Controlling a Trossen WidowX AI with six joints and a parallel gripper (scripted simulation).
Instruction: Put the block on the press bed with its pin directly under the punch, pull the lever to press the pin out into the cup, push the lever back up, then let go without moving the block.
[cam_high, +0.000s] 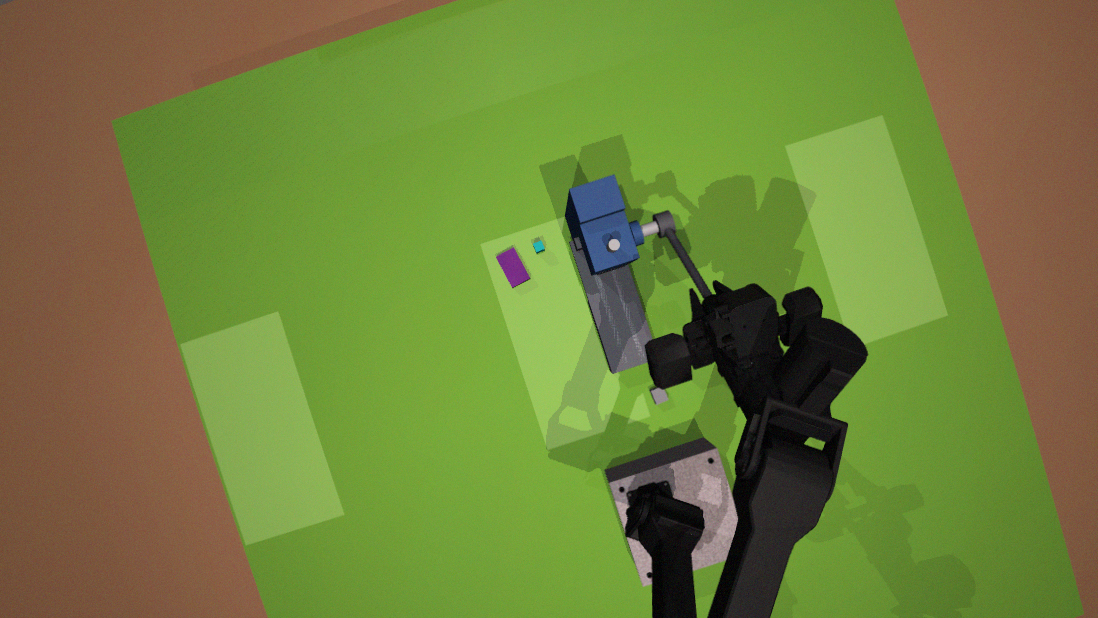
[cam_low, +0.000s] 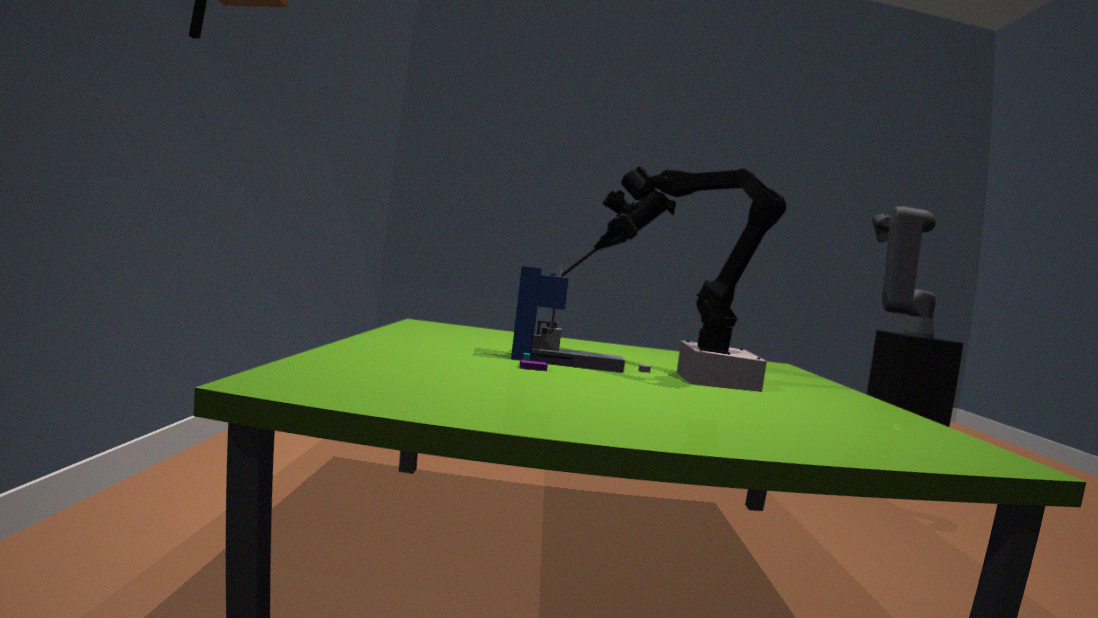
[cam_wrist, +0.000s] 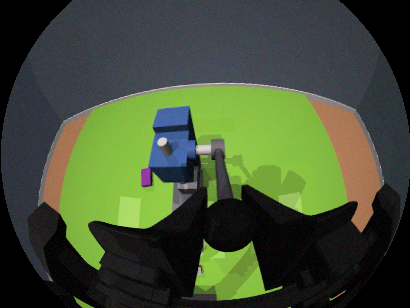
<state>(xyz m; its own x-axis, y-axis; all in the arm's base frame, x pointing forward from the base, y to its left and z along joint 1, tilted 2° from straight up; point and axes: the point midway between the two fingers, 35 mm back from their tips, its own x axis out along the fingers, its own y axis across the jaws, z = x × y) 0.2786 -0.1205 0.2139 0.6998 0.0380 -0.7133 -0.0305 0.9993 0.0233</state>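
My gripper tip is 13 cm above the punch rod, 8 cm to the right of it and 8 cm short of it. Also, from my gripper tip: small dark thing 27 cm below, 15 cm behind, 5 cm to the left; then small teal cube 27 cm below, 16 cm to the left, 13 cm ahead; then lever 3 cm below, 3 cm ahead, 1 cm to the left.
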